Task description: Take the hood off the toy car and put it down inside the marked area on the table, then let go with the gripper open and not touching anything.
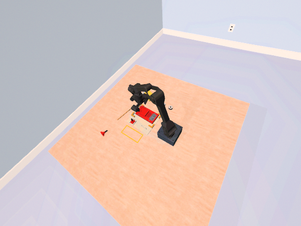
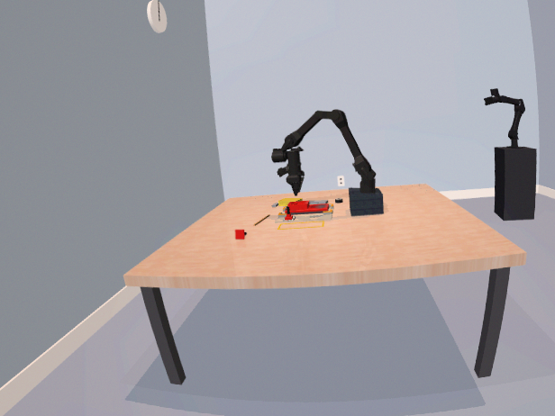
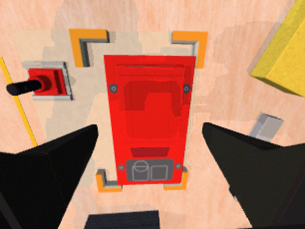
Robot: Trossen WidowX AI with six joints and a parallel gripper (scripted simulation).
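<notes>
My gripper tip is 5 cm above the hood. The rest, counted from my gripper tip: thin stick: 14 cm ahead, 13 cm to the left, 9 cm below; yellow block: 10 cm ahead, 19 cm to the right, 8 cm below.
</notes>
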